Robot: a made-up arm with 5 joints.
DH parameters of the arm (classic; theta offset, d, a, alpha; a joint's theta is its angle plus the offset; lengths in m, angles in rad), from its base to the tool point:
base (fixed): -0.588 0 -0.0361 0
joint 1: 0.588 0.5 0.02 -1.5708
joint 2: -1.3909 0 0.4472 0
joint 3: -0.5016 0 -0.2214 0
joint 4: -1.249 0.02 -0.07 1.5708
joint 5: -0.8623 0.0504 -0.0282 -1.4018
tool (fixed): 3.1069 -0.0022 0 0
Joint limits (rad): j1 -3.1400..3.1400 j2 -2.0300..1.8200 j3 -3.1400..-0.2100 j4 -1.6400..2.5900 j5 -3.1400..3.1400
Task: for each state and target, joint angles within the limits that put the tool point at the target. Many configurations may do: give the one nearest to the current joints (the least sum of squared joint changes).
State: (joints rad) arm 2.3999 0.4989 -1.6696 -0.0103 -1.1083
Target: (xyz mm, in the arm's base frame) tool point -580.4 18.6 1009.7
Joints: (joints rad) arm 3.0569 0.4912 -2.1752 0.1030 -0.9368
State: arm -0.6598 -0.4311 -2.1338 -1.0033 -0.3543
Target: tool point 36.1 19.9 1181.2
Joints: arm -0.7620 -0.1919 -2.0686 -0.9251 -0.3434
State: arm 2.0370 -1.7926 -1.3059 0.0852 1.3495
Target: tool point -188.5 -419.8 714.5
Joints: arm 1.2360 -1.9698 -0.8255 0.1778 1.3393
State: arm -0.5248 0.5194 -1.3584 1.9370 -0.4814
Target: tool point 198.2 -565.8 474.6
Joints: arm -1.2731 0.9803 -1.7124 1.6978 -0.4137
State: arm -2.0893 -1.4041 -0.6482 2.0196 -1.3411
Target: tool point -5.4 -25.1 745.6
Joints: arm -2.1807 -0.6551 -0.2497 1.7838 -1.1861
